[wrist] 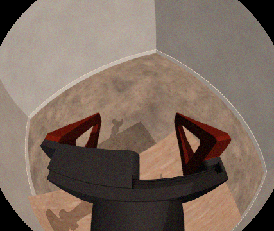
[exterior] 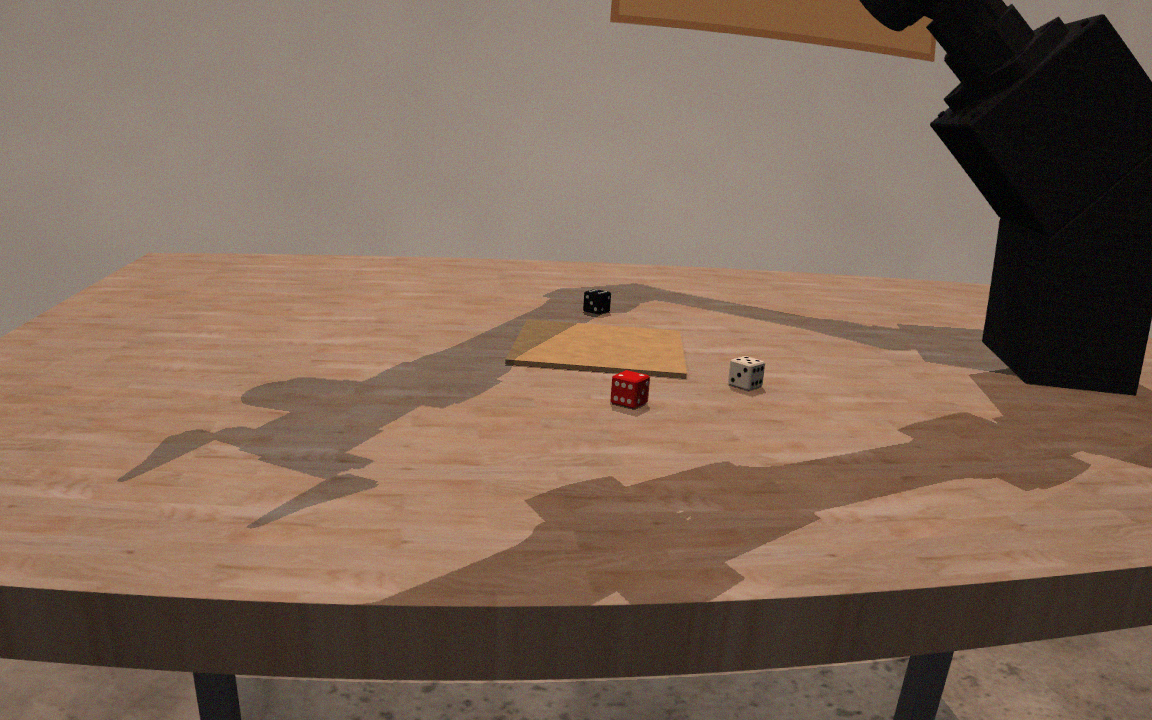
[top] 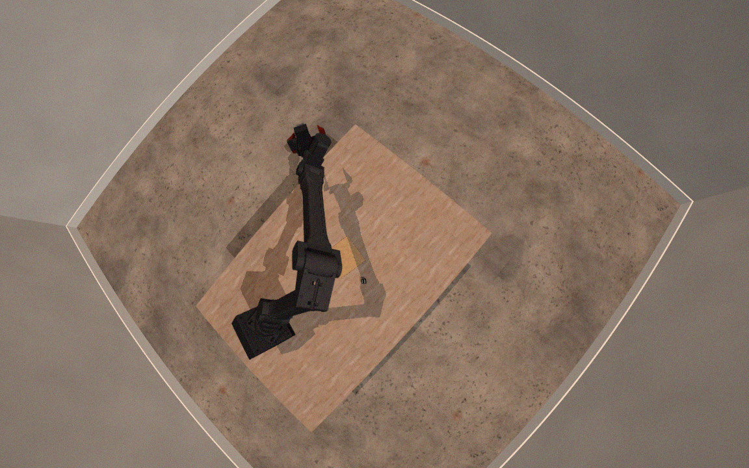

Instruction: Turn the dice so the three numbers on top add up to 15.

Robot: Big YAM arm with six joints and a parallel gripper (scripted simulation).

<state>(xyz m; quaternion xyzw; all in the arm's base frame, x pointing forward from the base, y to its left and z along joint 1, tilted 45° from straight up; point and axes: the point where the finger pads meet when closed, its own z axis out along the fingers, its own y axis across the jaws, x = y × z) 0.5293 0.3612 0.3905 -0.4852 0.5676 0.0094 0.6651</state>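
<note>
Now: hand 43 cm past the black die, 41 cm to the left of it and 31 cm above it. The rest, counted from my hand: tan mat: 37 cm behind, 32 cm below, 28 cm to the right; red die: 33 cm behind, 31 cm below, 14 cm to the right; white die: 44 cm behind, 31 cm below, 16 cm to the right.
</note>
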